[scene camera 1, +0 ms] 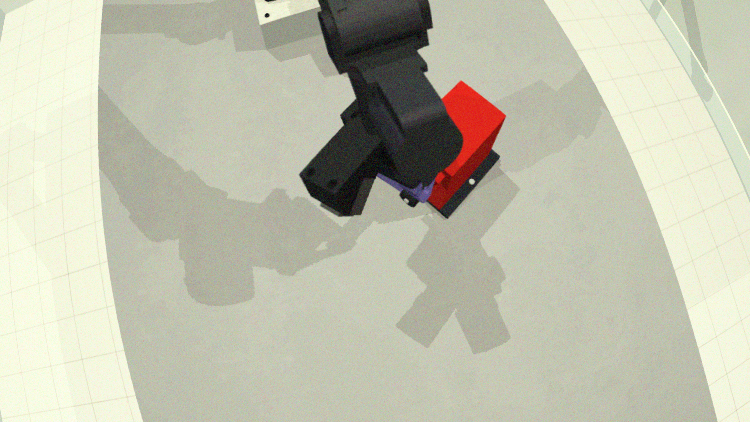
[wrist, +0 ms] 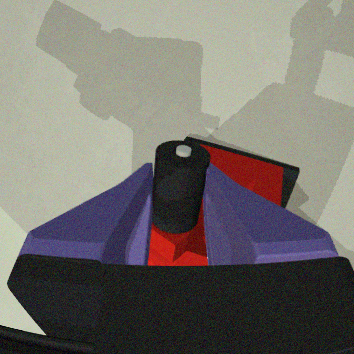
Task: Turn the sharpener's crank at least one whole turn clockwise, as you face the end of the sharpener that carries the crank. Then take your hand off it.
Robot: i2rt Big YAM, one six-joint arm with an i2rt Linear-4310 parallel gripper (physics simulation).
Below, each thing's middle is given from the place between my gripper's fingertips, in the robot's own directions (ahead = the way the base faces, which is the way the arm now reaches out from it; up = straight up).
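I see the red sharpener [scene camera 1: 479,121] 6 cm to the left of my hand, 8 cm behind it and 5 cm below it. The black crank knob [wrist: 178,183] is 1 cm above my hand. Going by their middles, the knob is the nearest to my hand of the things named here.
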